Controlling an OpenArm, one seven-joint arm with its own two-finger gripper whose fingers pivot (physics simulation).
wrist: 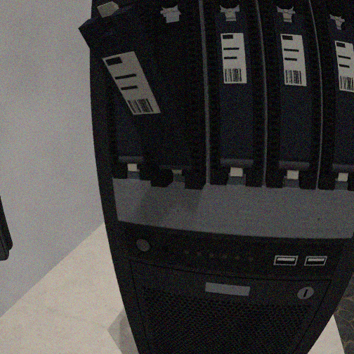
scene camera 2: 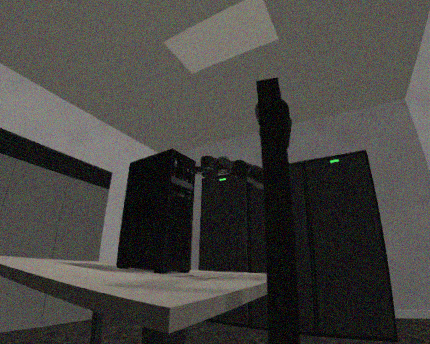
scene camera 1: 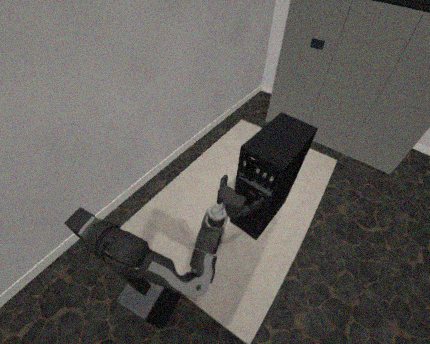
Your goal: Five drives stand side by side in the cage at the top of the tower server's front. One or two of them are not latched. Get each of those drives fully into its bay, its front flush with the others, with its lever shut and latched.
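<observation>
The black tower server (scene camera 1: 282, 142) (scene camera 2: 150, 215) (wrist: 225, 315) stands upright, five drives side by side at its top front. In the wrist view, the second drive from the left (wrist: 175, 100) has its lever (wrist: 131, 82) swung out, its free upper end nearest the camera; whether its body sits flush is unclear. This lever partly covers the leftmost drive (wrist: 128, 130). The third (wrist: 236, 110), fourth (wrist: 294, 112) and fifth (wrist: 344, 120) drives have upright levers against their fronts. My gripper (scene camera 1: 243, 191) (scene camera 2: 199, 170) is open and empty, before the tower's upper front; one finger shows at the wrist view's left edge.
The tower stands on a pale table (scene camera 1: 280, 255) (scene camera 2: 125, 287). A grey wall (scene camera 1: 125, 90) (wrist: 45, 125) runs along the tower's left side. Grey cabinets (scene camera 1: 345, 85) stand behind the tower. Dark racks (scene camera 2: 345, 240) with green lights stand beyond the arm.
</observation>
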